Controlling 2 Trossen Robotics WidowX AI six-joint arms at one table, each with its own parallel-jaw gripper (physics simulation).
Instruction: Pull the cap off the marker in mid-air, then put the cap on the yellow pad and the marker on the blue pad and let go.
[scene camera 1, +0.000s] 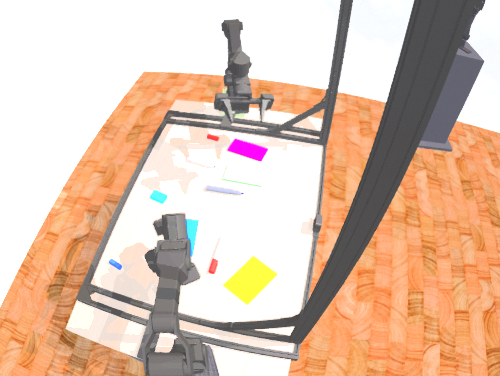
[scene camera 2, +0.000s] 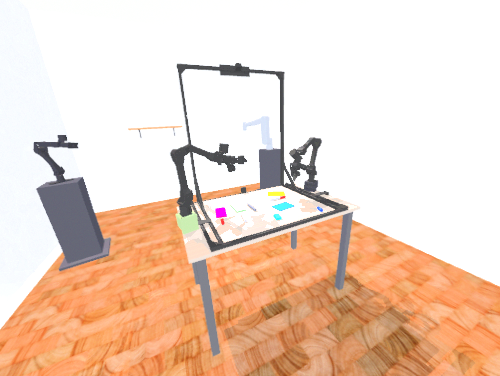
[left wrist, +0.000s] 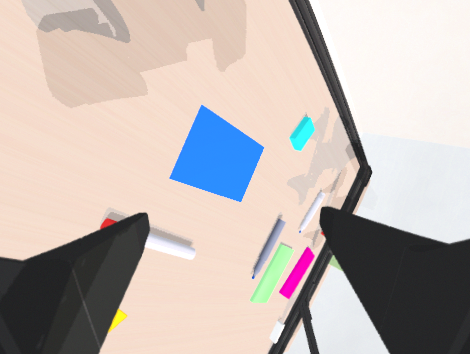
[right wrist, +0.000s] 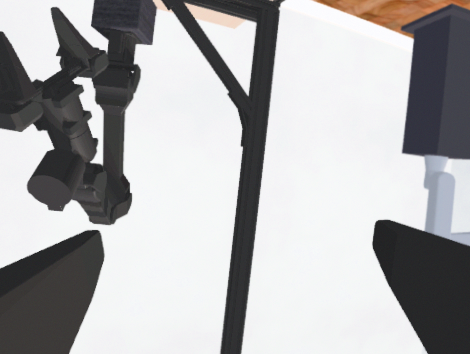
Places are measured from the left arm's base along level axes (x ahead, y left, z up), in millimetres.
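Where they show: left gripper, fingertip midpoint: (scene camera 2: 292, 179) (left wrist: 235, 218) (right wrist: 28, 18); right gripper, fingertip midpoint: (scene camera 1: 247, 122) (right wrist: 239, 239); left arm's base, origin of the base link: (scene camera 1: 196, 363) (scene camera 2: 311, 180) (right wrist: 123, 36); right arm's base, origin of the base link: (scene camera 2: 186, 213).
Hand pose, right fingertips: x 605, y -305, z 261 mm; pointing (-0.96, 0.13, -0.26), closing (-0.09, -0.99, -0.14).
Observation:
Things, the pixels of their top centre, and the offset from my right fingertips.
- marker with a white barrel, middle of its top: (left wrist: 158, 245) (scene camera 1: 217, 253) dx -229, dy +162, dz -331 mm
- red cap, middle of its top: (left wrist: 125, 236) (scene camera 1: 213, 265) dx -270, dy +185, dz -330 mm
- blue pad, middle of its top: (left wrist: 224, 160) (scene camera 1: 181, 236) (scene camera 2: 283, 206) dx -126, dy +272, dz -349 mm
- magenta pad, middle of its top: (left wrist: 299, 274) (scene camera 1: 247, 148) (scene camera 2: 220, 211) dx +218, dy -59, dz -341 mm
- green pad, middle of its top: (left wrist: 274, 275) (scene camera 1: 244, 175) (scene camera 2: 237, 207) dx +83, dy -9, dz -341 mm
- grey-blue pen, middle of its top: (left wrist: 270, 251) (scene camera 1: 224, 189) dx +27, dy +80, dz -330 mm
- white pen, middle of its top: (left wrist: 314, 214) (scene camera 1: 201, 161) dx +191, dy +140, dz -333 mm
- cyan block, middle of its top: (left wrist: 305, 134) (scene camera 1: 158, 195) dx +64, dy +333, dz -334 mm
- small blue piece, middle of its top: (scene camera 1: 114, 263) dx -196, dy +529, dz -328 mm
A marker with a white barrel (scene camera 1: 216, 247) (left wrist: 172, 247) and a red cap (scene camera 1: 213, 266) (left wrist: 107, 223) lies on the table, cap on. The blue pad (scene camera 1: 192, 236) (scene camera 2: 283, 206) (left wrist: 217, 155) lies beside it, partly hidden by the left arm in scene camera 1. The yellow pad (scene camera 1: 250, 280) (scene camera 2: 276, 194) lies on the marker's other side; a corner of the yellow pad (left wrist: 117, 319) shows in the left wrist view. My left gripper (left wrist: 235, 218) is open and empty above the table; one finger partly covers the marker in its view. My right gripper (scene camera 1: 247, 121) (right wrist: 239, 239) is open and empty, raised at the far end.
A magenta pad (scene camera 1: 247, 149) (left wrist: 297, 273), a green pad (left wrist: 271, 274), a grey-blue pen (scene camera 1: 225, 190) (left wrist: 269, 247), a white pen (left wrist: 312, 211), a cyan block (scene camera 1: 158, 196) (left wrist: 302, 133) and a small blue piece (scene camera 1: 115, 264) lie around. A dark post (scene camera 1: 395, 150) rises beside the table.

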